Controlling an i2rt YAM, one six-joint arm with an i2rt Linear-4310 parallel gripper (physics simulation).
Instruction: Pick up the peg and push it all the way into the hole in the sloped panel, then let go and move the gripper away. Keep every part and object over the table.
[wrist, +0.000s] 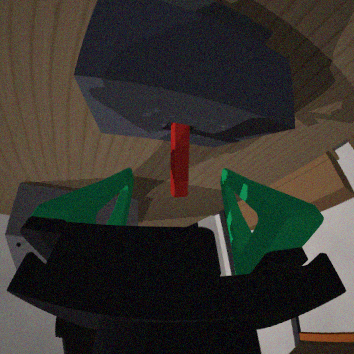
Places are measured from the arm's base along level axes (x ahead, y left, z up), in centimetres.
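Pixels of known places: gripper, fingertip midpoint: (176, 174).
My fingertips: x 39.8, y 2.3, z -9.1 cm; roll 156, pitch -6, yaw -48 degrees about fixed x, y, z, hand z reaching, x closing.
For each thing: its top centre in the pictures, then the offset to it from my fingertips. Level surfaces: height alone.
- red peg, middle of its top: (184, 184) dx +0.7, dy +0.0, dz +1.2 cm
- dark blue-grey block with the sloped panel, middle of its top: (193, 137) dx +3.5, dy +1.7, dz -0.3 cm
- wooden table top, its level: dz -9.3 cm
The red peg (180, 160) stands out of the lower face of the dark blue-grey block with the sloped panel (190, 75). Its far end is at the dark hole opening in that face, and a good length of it shows outside. My gripper (176, 174) is open, with one green finger on each side of the peg and a gap between each finger and the peg. The near end of the peg lies between the fingertips, touching neither. The depth of the peg inside the hole is hidden.
A grey box (40, 200) stands at the left, partly behind the left finger. A brown wooden block (310, 177) lies at the right, beside white surfaces. The wooden table top (40, 100) shows around the dark block, with shadows on it.
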